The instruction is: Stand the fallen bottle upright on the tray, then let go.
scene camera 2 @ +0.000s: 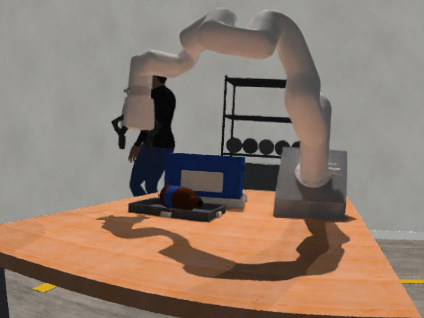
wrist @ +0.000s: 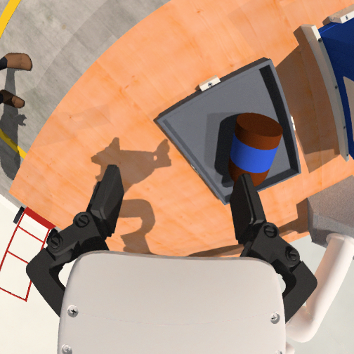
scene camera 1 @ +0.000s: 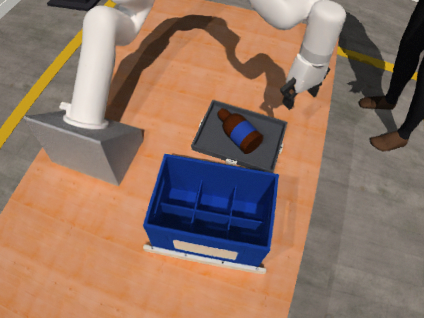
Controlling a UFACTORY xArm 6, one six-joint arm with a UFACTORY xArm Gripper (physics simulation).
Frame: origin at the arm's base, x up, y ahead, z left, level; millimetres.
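Seen in the pictures: gripper, fingertip midpoint: [scene camera 2: 135, 149] [scene camera 1: 299, 99]; arm's base, link origin: [scene camera 2: 313, 173] [scene camera 1: 85, 122].
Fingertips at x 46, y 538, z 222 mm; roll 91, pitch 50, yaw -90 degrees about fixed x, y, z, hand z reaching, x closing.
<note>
Offsets run from my fingertips to a thing's top centre.
A brown bottle with a blue band @(dx -106, dy -152, dz -39 mm) [scene camera 1: 242, 134] [scene camera 2: 172, 197] [wrist: 254, 153] lies on its side in the dark grey tray @(dx -160, dy -135, dz -42 mm) [scene camera 1: 272, 131] [scene camera 2: 192, 215] [wrist: 200, 125]. In scene camera 1 its neck points to the upper left and its base to the lower right. In scene camera 2 the neck points right. My gripper [scene camera 1: 302, 98] [scene camera 2: 135, 144] [wrist: 178, 182] is open and empty. It hangs well above the table, off to the side of the tray nearer the bottle's base end. In the wrist view the right finger overlaps the bottle's neck end and hides it.
A blue crate with dividers @(dx -10, dy -137, dz -345 mm) [scene camera 1: 220, 172] [scene camera 2: 234, 175] [wrist: 345, 47] stands close beside the tray. The grey base block [scene camera 1: 85, 145] [scene camera 2: 310, 207] [wrist: 330, 202] carries the arm. A person [scene camera 1: 407, 60] [scene camera 2: 166, 120] stands off the table. A black shelf rack [scene camera 2: 257, 118] stands behind.
</note>
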